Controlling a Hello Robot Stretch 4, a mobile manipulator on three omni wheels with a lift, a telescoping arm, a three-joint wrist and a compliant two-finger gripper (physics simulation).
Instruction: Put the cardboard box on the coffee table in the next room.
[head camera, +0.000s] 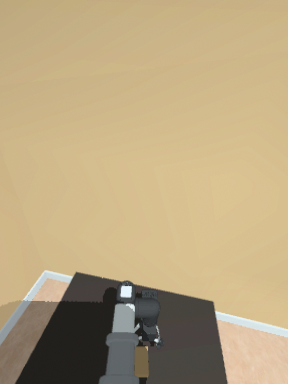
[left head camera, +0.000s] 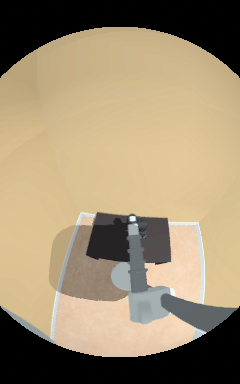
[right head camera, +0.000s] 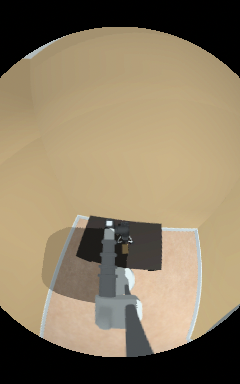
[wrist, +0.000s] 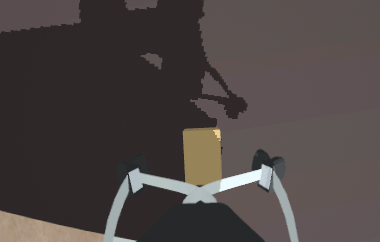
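Note:
The cardboard box is a small tan-brown block resting on the dark coffee table. The table also shows in the left head view, where the arm hides the box. My gripper is open, with its fingertips spread wide on either side of the box and a gap at each side. In the wrist view the box lies beyond the fingers, apart from them, and its near end is partly hidden by the finger linkage.
Tan walls with a pale baseboard stand behind the table and at its sides. Light brown floor shows around the table. The telescoping arm reaches over the tabletop and casts a large shadow there.

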